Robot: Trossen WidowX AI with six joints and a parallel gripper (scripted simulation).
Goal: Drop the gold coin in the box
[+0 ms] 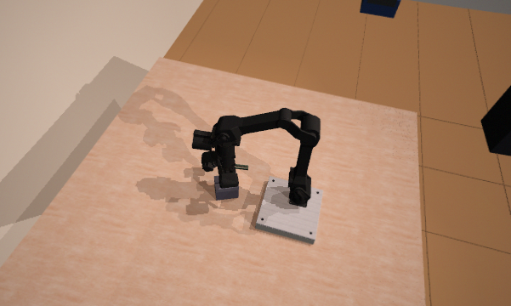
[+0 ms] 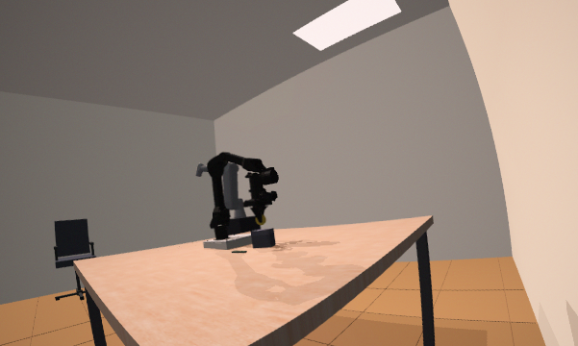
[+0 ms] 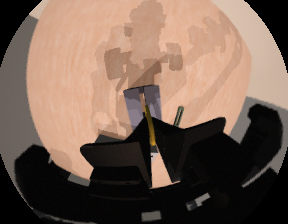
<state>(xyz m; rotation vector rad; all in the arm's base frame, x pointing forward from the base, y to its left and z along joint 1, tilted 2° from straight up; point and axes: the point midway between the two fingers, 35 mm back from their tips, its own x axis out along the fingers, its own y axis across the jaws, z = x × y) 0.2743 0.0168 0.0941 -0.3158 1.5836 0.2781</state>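
The gold coin is 1 cm above my gripper tip.
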